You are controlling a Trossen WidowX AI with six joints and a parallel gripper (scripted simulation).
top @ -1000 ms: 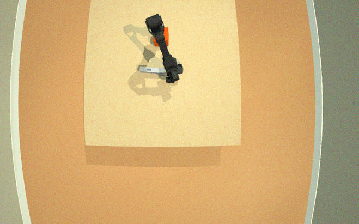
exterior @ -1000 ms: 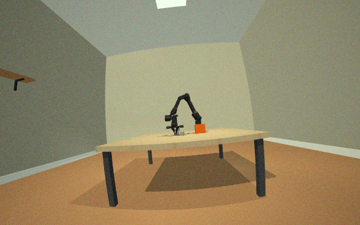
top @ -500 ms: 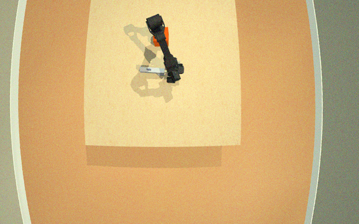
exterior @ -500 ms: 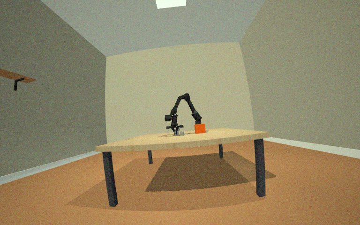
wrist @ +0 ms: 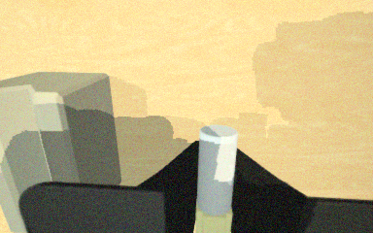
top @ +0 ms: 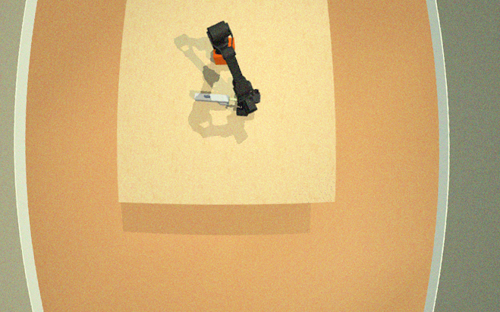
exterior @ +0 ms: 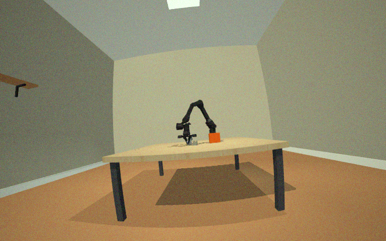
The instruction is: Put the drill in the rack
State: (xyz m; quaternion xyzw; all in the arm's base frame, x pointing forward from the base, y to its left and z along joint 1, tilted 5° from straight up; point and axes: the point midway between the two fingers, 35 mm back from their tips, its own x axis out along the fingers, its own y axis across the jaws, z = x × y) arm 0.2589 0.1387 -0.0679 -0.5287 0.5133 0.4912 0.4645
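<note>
My gripper tip is now 80 mm past the grey block and 10 mm below it. Round my gripper tip: bluish-purple key 10 mm ahead, 190 mm to the right, 40 mm above.
</note>
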